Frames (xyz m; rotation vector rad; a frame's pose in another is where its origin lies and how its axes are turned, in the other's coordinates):
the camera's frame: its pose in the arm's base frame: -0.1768 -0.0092 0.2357 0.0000 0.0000 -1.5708
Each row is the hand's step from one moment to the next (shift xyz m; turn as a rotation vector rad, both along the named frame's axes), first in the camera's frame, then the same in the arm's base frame.
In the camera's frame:
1: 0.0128 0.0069 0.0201 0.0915 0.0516 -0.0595
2: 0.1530 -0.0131 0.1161 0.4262 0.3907 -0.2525
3: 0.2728 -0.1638 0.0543 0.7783 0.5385 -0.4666
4: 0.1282 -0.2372 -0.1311 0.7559 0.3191 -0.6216
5: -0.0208 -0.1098 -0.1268 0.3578 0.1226 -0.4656
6: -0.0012 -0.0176 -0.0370 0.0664 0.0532 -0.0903
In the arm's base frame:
1: 0.0069 -0.0128 0.0201 0.0516 -0.0915 -0.0595
2: -0.0131 -0.1530 0.1161 0.3907 -0.4262 -0.2525
3: -0.1638 -0.2728 0.0543 0.5385 -0.7783 -0.4666
4: -0.2372 -0.1282 -0.1311 0.3191 -0.7559 -0.6216
5: -0.1098 0.0208 -0.1268 0.1226 -0.3578 -0.4656
6: -0.0176 0.0012 -0.0370 0.0532 -0.0664 -0.0903

